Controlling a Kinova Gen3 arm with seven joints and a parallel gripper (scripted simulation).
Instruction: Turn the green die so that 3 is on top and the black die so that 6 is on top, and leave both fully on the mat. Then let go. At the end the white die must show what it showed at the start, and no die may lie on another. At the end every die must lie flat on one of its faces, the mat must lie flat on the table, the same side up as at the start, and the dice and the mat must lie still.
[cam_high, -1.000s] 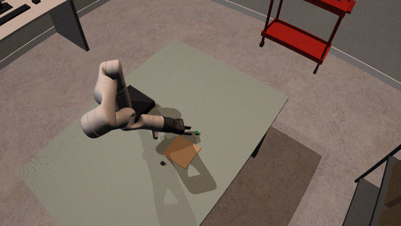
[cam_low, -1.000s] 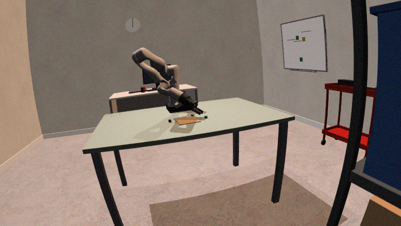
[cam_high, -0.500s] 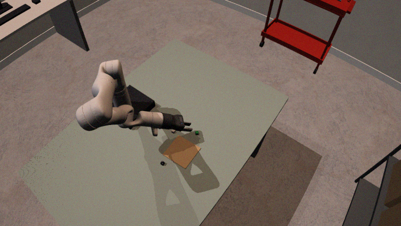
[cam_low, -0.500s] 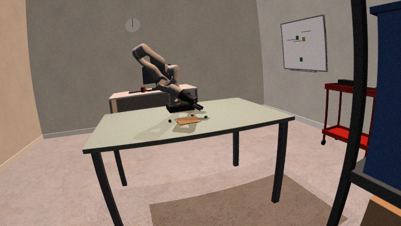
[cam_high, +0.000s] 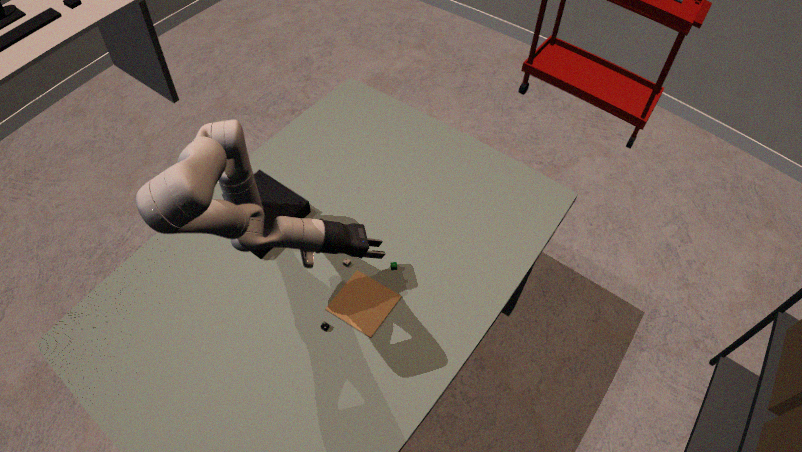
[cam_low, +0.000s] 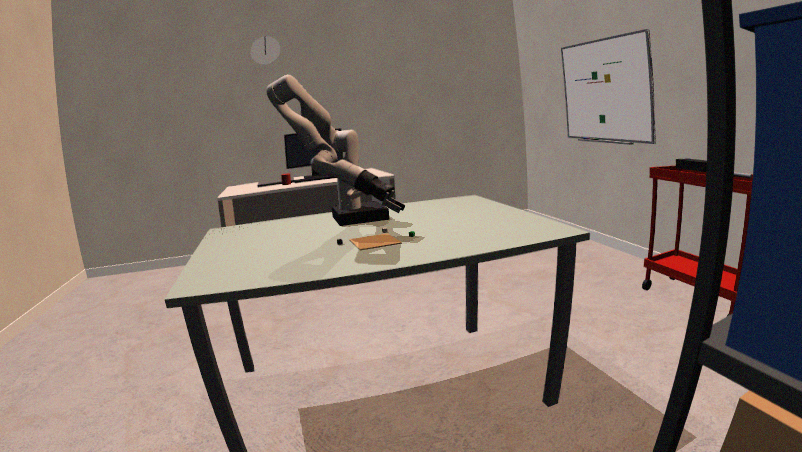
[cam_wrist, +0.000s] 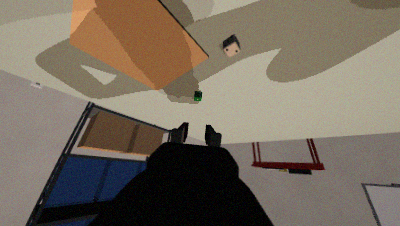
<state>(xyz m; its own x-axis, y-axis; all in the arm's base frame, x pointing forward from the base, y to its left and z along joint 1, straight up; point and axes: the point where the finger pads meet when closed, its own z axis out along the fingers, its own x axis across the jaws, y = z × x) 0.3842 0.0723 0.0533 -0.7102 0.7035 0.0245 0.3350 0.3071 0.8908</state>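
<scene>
The green die is 4 cm ahead of my hand, 3 cm to the left of it and 9 cm below it. Round my hand: white die 8 cm behind, 3 cm to the right, 9 cm below; then black die 1 cm behind, 21 cm to the right, 9 cm below; then orange mat 3 cm ahead, 10 cm to the right, 10 cm below.
</scene>
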